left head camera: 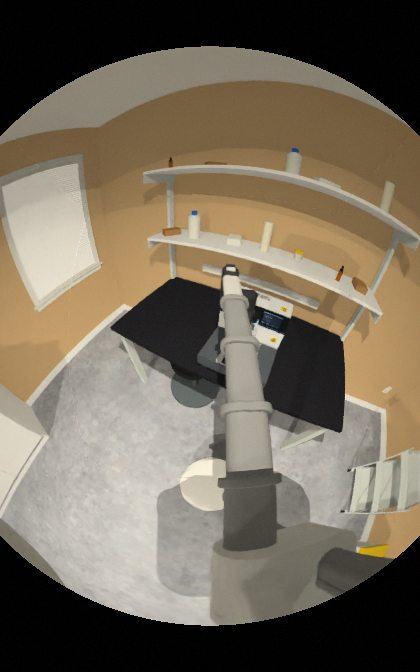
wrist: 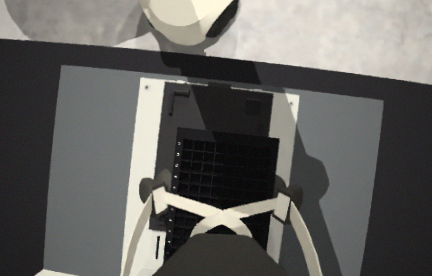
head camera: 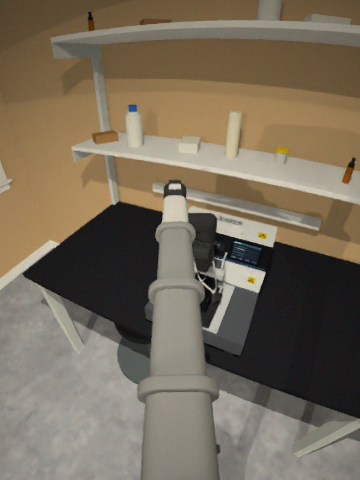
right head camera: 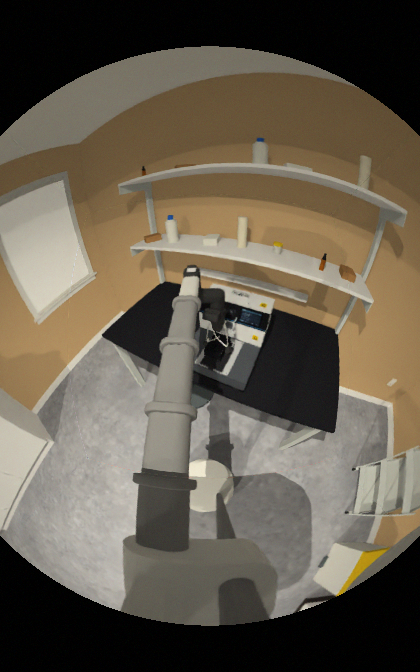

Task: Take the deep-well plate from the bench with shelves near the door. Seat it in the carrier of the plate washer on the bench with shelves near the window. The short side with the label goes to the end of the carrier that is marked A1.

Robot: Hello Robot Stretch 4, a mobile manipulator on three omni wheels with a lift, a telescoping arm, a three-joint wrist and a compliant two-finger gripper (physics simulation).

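Places are measured from the robot's base along level axes (x ahead, y left, z up), in metres.
Pixels of known places: gripper, between the fingertips: (wrist: 220, 188) (right head camera: 216, 349); robot's base, origin of its link: (left head camera: 208, 482) (right head camera: 204, 483).
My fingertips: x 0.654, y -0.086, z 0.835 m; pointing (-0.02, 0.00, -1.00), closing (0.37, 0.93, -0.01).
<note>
For each thing: its top centre in the pictures, then the offset to it from my fingertips. "*": a spot on its surface instead. Level surfaces: height alone.
- black deep-well plate, centre of its top: (wrist: 219, 211) (head camera: 201, 286) (right head camera: 217, 341) dx +0.008, dy -0.003, dz +0.047 m
- dark carrier, a spot on its surface: (wrist: 185, 115) * dx -0.079, dy -0.009, dz -0.006 m
- washer's screen housing, a spot on its surface: (head camera: 245, 252) (right head camera: 250, 316) * dx +0.087, dy -0.159, dz +0.133 m
- black bench, height of its surface: dz -0.101 m
- lower shelf, height of its surface: dz +0.356 m
My gripper (head camera: 209, 295) (right head camera: 219, 345) (wrist: 220, 188) is shut on the black deep-well plate (wrist: 230, 165), with a fingertip at each long side. The plate is roughly level, with small white marks along its left long edge in the wrist view. It is over the dark carrier (wrist: 185, 115) of the plate washer (head camera: 242, 310) (left head camera: 270, 340) (right head camera: 250, 360) (wrist: 95, 165), covering part of the carrier's right edge. The carrier's end nearest the bench edge shows beyond the plate. The gap in height is hard to judge. The short-side label and the A1 mark are not visible.
The washer's screen housing (head camera: 245, 252) (right head camera: 250, 317) stands behind the gripper. The black bench (head camera: 115, 250) (left head camera: 170, 320) carries the washer. A lower shelf (head camera: 210, 162) with bottles and boxes hangs above. A stool (head camera: 132, 357) is under the bench. Steps (left head camera: 385, 485) stand at the right.
</note>
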